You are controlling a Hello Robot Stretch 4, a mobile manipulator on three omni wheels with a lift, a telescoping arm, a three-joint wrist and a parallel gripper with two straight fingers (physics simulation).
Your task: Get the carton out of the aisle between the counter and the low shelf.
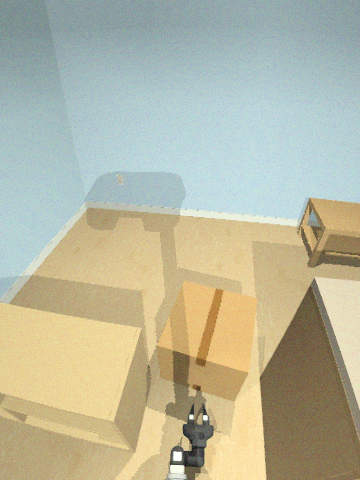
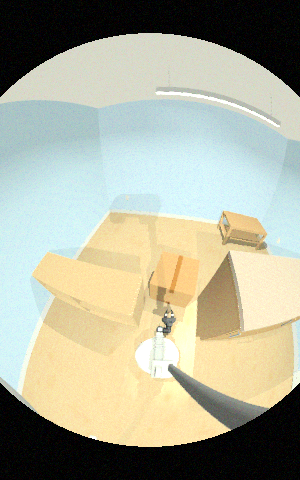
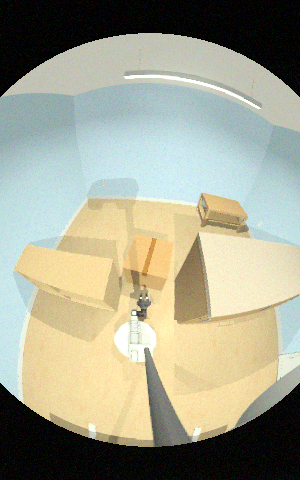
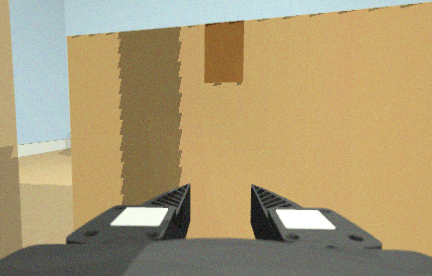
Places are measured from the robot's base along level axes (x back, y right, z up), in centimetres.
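Pixels of known places: gripper, fingertip midpoint: (image 1: 198,403) (image 2: 168,308) (image 3: 143,291) (image 4: 220,202).
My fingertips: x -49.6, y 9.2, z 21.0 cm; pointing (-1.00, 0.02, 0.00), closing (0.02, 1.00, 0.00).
Behind a point stands the place of what it marks.
The orange-brown carton (image 1: 227,332) {x -79.1, y 24.0, z 37.9 cm} (image 2: 167,270) {x -86.4, y 6.2, z 37.9 cm} (image 3: 137,255) {x -84.2, y 3.4, z 37.9 cm} (image 4: 310,125) {x -61.6, y 19.5, z 25.8 cm} with a darker tape strip stands on the floor, slightly turned, between the low shelf (image 1: 65,357) {x -52.0, y -45.9, z 58.2 cm} (image 2: 90,285) {x -50.8, y -60.3, z 58.2 cm} (image 3: 70,272) {x -51.6, y -54.5, z 58.2 cm} on the left and the counter (image 1: 305,390) {x -42.1, y 45.7, z 59.6 cm} (image 2: 270,285) {x -36.9, y 77.0, z 88.2 cm} (image 3: 245,275) {x -32.4, y 76.0, z 88.2 cm} on the right. Its far part reaches past the shelf's far edge. My gripper (image 1: 198,407) {x -49.6, y 9.2, z 21.0 cm} (image 2: 169,312) {x -49.6, y 9.2, z 21.0 cm} (image 3: 144,292) {x -49.6, y 9.2, z 21.0 cm} (image 4: 220,202) {x -49.6, y 9.2, z 21.0 cm} is open and empty, in front of the carton's near face, with a gap between. The carton's far side is hidden.
A small wooden table (image 1: 340,215) {x -194.1, y 141.6, z 42.2 cm} (image 2: 243,222) {x -187.2, y 156.4, z 42.2 cm} (image 3: 223,205) {x -185.3, y 156.8, z 42.3 cm} stands at the back right, beyond the counter. A blue wall (image 1: 200,125) {x -255.5, y 12.2, z 99.8 cm} with a white baseboard runs behind the carton, and another wall stands on the left. My arm is drawn in over the white round base (image 2: 145,355) {x 0.3, y -10.5, z 18.7 cm} (image 3: 122,340) {x 1.5, y -11.7, z 18.7 cm}.
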